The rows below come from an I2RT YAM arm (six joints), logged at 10 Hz.
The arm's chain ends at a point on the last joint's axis. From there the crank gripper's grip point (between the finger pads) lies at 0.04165 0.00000 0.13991 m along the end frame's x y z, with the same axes.
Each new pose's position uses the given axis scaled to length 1; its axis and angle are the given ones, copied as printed.
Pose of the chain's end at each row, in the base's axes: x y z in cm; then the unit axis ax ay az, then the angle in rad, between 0 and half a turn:
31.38 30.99 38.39 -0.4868 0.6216 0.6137 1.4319
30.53 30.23 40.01 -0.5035 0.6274 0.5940 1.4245
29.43 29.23 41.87 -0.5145 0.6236 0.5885 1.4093
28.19 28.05 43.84 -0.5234 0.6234 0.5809 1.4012
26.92 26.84 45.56 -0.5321 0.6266 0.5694 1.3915
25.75 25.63 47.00 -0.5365 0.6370 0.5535 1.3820
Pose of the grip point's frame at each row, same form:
37.82 43.78 41.23 -0.4868 0.6216 0.6137 1.4319
37.15 42.98 42.62 -0.5035 0.6274 0.5940 1.4245
36.08 41.94 44.56 -0.5145 0.6236 0.5885 1.4093
34.90 40.73 46.51 -0.5234 0.6234 0.5809 1.4012
33.77 39.46 48.18 -0.5321 0.6266 0.5694 1.3915
32.88 38.12 49.50 -0.5365 0.6370 0.5535 1.3820

